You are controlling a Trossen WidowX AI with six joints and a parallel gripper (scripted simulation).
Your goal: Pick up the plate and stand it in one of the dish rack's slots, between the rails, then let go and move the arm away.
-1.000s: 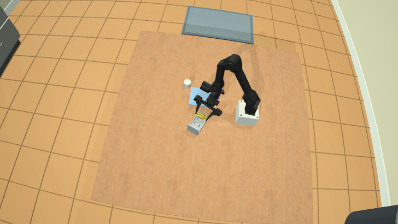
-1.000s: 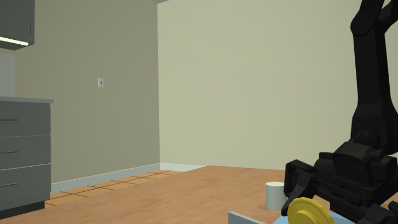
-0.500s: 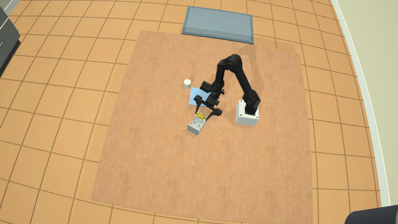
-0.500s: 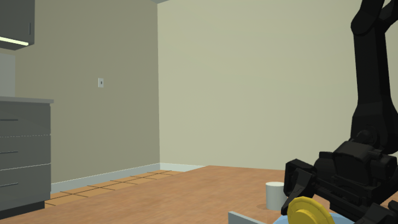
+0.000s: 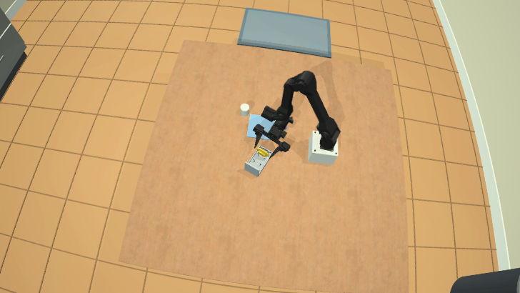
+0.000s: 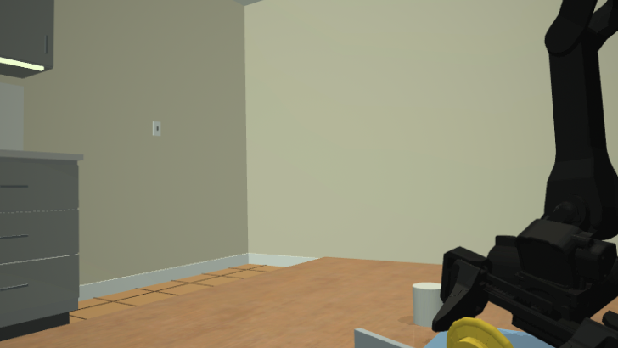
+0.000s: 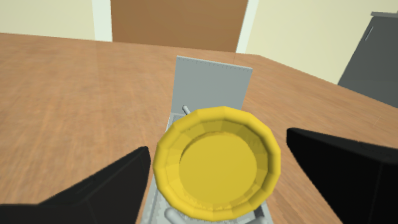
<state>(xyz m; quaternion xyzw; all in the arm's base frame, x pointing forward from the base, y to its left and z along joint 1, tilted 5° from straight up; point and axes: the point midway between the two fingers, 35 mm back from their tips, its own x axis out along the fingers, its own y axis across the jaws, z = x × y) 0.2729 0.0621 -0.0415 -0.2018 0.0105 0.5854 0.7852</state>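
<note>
Now: the yellow plate 10 mm to the right of my gripper tip and 10 mm below it. The rest, counted from my gripper tip: light blue mat: 170 mm to the right, 50 mm below, 30 mm ahead; grey dish rack: 30 mm below, 20 mm to the left, 10 mm ahead; blue spoon: 210 mm to the right, 70 mm behind, 50 mm below.
</note>
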